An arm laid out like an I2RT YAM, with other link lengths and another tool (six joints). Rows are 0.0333 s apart.
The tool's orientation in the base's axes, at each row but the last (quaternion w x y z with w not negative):
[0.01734 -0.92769 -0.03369 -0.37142]
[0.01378 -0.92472 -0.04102 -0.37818]
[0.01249 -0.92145 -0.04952 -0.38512]
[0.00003 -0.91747 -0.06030 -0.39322]
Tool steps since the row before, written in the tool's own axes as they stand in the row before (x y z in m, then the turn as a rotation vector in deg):
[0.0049 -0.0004 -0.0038 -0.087 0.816 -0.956]
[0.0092 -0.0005 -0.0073 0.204 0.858 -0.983]
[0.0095 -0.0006 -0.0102 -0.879 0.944 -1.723]
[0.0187 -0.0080 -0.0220 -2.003 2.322 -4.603]
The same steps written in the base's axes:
[0.0009 0.0004 0.0061 -0.659 -0.873 0.626]
[0.0014 0.0007 0.0117 -0.467 -0.897 0.849]
[-0.0007 0.0007 0.0139 -1.739 -1.116 0.601]
[-0.0040 0.0090 0.0283 -4.433 -2.745 1.844]

